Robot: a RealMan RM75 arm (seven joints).
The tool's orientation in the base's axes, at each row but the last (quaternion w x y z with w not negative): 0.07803 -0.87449 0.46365 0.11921; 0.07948 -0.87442 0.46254 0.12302; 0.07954 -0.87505 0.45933 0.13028; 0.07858 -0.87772 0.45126 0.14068; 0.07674 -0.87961 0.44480 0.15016; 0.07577 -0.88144 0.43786 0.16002; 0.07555 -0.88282 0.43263 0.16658; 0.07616 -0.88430 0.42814 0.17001; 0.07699 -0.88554 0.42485 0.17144; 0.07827 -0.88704 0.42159 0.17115; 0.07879 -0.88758 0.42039 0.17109; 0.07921 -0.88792 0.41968 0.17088
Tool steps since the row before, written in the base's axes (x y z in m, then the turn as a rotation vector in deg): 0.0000 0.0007 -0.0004 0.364 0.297 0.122; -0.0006 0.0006 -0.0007 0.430 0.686 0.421; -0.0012 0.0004 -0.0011 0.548 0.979 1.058; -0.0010 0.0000 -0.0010 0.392 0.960 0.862; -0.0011 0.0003 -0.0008 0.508 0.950 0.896; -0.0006 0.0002 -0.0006 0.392 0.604 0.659; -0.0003 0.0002 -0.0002 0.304 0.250 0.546; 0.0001 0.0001 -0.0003 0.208 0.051 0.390; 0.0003 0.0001 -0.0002 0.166 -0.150 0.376; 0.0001 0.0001 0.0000 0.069 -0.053 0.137; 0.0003 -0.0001 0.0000 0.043 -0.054 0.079; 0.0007 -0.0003 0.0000 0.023 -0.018 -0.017
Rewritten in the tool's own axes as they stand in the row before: -0.0004 -0.0004 0.0006 -0.072 -0.471 -0.093; -0.0006 0.0002 0.0009 -0.430 -0.751 -0.290; -0.0006 0.0008 0.0013 -0.787 -1.026 -0.840; -0.0002 0.0008 0.0011 -0.796 -0.886 -0.632; -0.0006 0.0007 0.0011 -0.735 -0.973 -0.689; -0.0003 0.0004 0.0007 -0.460 -0.673 -0.537; -0.0002 0.0001 0.0003 -0.208 -0.388 -0.510; 0.0001 -0.0001 0.0003 -0.060 -0.190 -0.398; 0.0002 -0.0003 0.0001 0.066 -0.032 -0.431; 0.0000 -0.0001 0.0000 0.028 -0.019 -0.159; 0.0002 -0.0002 -0.0001 0.035 0.001 -0.099; 0.0006 -0.0004 -0.0003 0.033 -0.006 0.005
